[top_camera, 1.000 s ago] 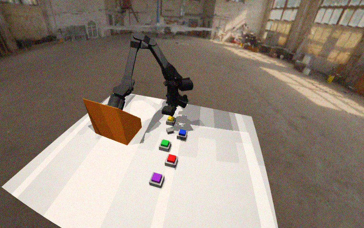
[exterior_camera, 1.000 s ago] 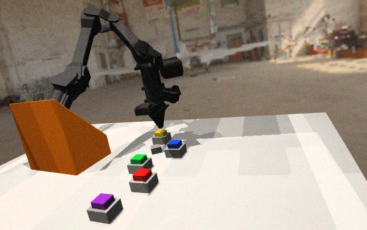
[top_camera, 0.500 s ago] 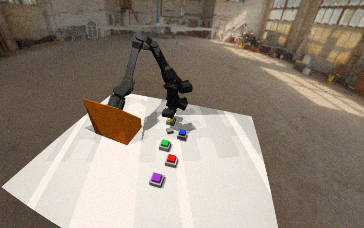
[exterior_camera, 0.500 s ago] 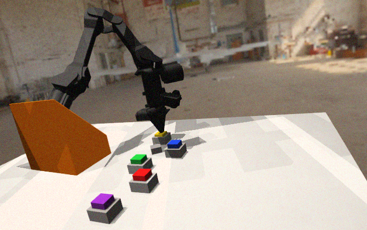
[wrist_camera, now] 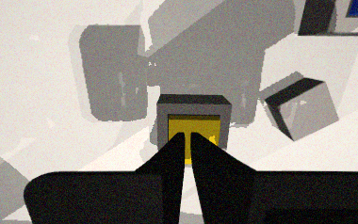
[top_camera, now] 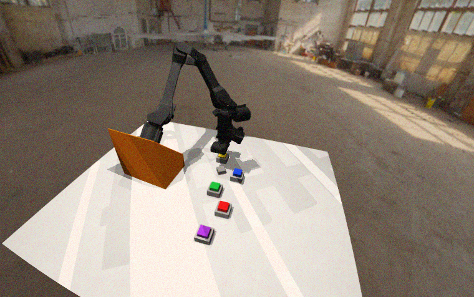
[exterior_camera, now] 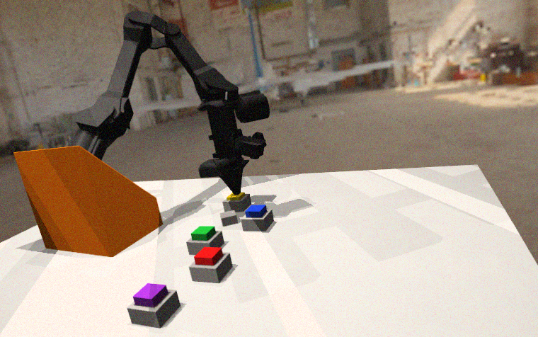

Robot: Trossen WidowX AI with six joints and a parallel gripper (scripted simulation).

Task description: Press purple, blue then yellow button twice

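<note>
Now: the yellow button right at my gripper tip. From my gripper tip the other things lie so: small grey block (8 cm to the right, 2 cm below); green button (20 cm to the right); blue button (11 cm to the right, 8 cm ahead).
</note>
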